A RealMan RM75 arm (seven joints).
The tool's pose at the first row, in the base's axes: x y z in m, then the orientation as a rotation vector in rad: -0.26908 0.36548 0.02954 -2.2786 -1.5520 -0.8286
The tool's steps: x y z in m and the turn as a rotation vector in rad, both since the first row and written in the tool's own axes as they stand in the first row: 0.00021 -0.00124 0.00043 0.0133 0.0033 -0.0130; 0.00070 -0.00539 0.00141 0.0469 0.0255 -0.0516; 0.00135 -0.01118 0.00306 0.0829 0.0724 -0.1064; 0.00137 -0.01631 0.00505 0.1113 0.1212 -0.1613; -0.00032 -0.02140 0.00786 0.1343 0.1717 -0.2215; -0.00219 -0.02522 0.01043 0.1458 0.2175 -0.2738; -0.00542 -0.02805 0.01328 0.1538 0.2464 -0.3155; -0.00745 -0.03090 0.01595 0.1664 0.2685 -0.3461; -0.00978 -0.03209 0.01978 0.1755 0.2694 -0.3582; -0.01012 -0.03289 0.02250 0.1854 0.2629 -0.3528
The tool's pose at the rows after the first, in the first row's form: -0.27002 0.36635 0.02920 -2.2591 -1.5679 -0.8225; -0.27338 0.36886 0.02828 -2.1954 -1.6081 -0.8222; -0.27799 0.37248 0.02677 -2.1007 -1.6552 -0.8472; -0.28206 0.37554 0.02467 -2.0084 -1.6982 -0.8795; -0.28630 0.37769 0.02092 -1.9135 -1.7436 -0.9180; -0.28949 0.37908 0.01737 -1.8338 -1.7797 -0.9598; -0.29206 0.37918 0.01290 -1.7757 -1.8109 -0.9863; -0.29438 0.38012 0.00928 -1.7278 -1.8323 -0.9996; -0.29491 0.38076 0.00472 -1.7122 -1.8446 -0.9938; -0.29489 0.38221 0.00226 -1.7152 -1.8416 -0.9775
